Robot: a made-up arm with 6 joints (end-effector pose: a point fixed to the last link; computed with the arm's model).
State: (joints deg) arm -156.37 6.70 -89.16 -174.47 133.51 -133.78
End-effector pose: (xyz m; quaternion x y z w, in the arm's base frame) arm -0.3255 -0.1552 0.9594 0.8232 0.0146 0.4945 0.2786
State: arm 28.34 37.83 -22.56 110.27 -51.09 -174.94
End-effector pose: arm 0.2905 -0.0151 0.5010 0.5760 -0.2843 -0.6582 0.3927
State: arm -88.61 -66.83 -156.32 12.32 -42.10 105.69
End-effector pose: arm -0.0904 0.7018 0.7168 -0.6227 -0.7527 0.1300 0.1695
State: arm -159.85 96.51 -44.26 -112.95 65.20 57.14
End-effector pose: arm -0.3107 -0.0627 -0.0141 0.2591 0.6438 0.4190 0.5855
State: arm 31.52 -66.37 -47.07 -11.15 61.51 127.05
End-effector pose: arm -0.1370 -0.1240 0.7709 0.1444 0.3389 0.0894 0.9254
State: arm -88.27 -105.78 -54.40 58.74 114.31 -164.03
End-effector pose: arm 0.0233 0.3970 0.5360 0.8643 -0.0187 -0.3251 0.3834
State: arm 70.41 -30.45 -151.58 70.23 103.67 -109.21
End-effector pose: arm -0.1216 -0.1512 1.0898 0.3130 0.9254 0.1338 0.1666
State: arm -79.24 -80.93 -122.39 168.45 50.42 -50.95
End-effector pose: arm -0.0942 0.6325 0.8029 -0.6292 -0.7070 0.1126 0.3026
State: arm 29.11 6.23 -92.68 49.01 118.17 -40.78
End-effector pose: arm 0.2604 0.1522 0.7680 -0.3030 -0.0646 0.9376 0.1576
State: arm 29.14 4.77 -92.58 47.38 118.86 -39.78
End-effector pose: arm 0.2512 0.1438 0.7758 -0.3155 -0.0524 0.9353 0.1518
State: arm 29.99 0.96 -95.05 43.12 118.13 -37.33
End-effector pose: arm 0.2311 0.1283 0.8049 -0.3771 -0.0412 0.9125 0.1528
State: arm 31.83 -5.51 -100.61 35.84 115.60 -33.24
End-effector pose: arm 0.1940 0.1000 0.8579 -0.4896 -0.0376 0.8532 0.1758
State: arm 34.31 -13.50 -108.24 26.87 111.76 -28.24
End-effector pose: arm 0.1379 0.0544 0.9222 -0.6140 -0.0519 0.7522 0.2333
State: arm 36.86 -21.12 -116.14 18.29 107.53 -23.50
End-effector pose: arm 0.0727 -0.0038 0.9766 -0.7043 -0.0850 0.6311 0.3137
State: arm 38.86 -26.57 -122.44 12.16 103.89 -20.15
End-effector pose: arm 0.0190 -0.0563 1.0088 -0.7459 -0.1237 0.5294 0.3849
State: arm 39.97 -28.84 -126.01 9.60 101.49 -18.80
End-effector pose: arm -0.0063 -0.0827 1.0228 -0.7566 -0.1530 0.4758 0.4215
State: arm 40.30 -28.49 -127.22 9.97 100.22 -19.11
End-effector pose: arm -0.0055 -0.0817 1.0281 -0.7567 -0.1699 0.4660 0.4259
